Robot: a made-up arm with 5 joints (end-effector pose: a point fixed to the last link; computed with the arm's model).
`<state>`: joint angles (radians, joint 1 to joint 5).
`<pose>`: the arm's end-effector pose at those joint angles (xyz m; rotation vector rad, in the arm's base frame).
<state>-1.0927 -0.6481 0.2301 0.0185 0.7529</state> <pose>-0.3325 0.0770 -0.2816 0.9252 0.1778 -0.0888</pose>
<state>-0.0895 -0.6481 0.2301 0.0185 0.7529</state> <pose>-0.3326 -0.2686 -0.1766 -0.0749 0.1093 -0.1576</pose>
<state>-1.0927 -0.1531 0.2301 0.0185 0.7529</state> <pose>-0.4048 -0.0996 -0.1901 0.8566 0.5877 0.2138</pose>
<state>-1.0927 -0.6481 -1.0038 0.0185 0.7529</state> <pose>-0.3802 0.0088 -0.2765 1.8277 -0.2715 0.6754</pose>
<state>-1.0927 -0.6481 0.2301 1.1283 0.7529</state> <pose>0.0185 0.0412 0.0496 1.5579 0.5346 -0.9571</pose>
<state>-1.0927 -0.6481 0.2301 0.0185 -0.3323</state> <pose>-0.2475 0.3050 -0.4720 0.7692 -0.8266 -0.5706</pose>
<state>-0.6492 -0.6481 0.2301 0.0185 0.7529</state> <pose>-0.3326 -0.0882 -0.2791 0.4831 0.1500 -0.1224</pose>
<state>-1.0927 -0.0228 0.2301 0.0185 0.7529</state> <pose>-0.4069 -0.1495 -0.1642 0.8320 0.6941 0.2939</pose>
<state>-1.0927 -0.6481 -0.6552 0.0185 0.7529</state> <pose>-0.3694 0.0295 -0.2677 1.5872 -0.1335 0.4468</pose>
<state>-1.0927 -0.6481 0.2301 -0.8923 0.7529</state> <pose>-0.3657 -0.1836 -0.5885 0.3256 -0.1083 0.5559</pose>
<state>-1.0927 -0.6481 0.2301 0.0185 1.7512</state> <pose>-0.1377 -0.1063 -0.1796 0.9028 1.0994 0.3854</pose>
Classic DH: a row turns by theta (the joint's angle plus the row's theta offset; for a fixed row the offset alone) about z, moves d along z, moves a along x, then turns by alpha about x. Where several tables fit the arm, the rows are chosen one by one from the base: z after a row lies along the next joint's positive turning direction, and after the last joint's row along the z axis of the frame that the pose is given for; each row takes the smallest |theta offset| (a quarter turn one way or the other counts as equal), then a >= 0, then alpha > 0; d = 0 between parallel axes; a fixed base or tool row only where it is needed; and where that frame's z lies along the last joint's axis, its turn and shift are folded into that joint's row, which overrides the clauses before.
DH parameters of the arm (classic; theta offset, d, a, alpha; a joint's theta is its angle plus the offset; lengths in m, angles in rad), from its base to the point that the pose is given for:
base (fixed): -1.5708 0.086 0 1.5708
joint 1: 1.5708 -0.025 0.005 -1.5708
joint 2: 0 -0.36 0.043 1.5708
joint 3: -1.5708 0.006 0.101 1.5708
joint 4: 1.5708 0.238 0.242 -1.5708
joint 5: 0 0.165 0.296 -1.5708
tool (fixed): 3.1416 0.043 0 0

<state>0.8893 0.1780 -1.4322 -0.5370 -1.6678</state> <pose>-0.3019 0.0547 -0.0746 0.7152 -1.6764 -0.1834</pose>
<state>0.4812 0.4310 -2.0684 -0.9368 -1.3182</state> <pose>-0.2802 0.2881 0.1396 1.4969 -1.6092 -0.7535</pose>
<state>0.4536 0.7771 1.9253 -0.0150 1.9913</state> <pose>-0.0541 -0.3074 0.2953 2.0698 -1.3473 1.7590</pose>
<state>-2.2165 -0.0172 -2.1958 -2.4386 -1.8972</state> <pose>0.0544 -0.2275 0.2593 0.6504 0.6068 1.1940</pose>
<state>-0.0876 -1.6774 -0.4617 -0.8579 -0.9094</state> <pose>0.5746 -0.4315 -0.3221 0.1374 -2.5771 1.1915</pose>
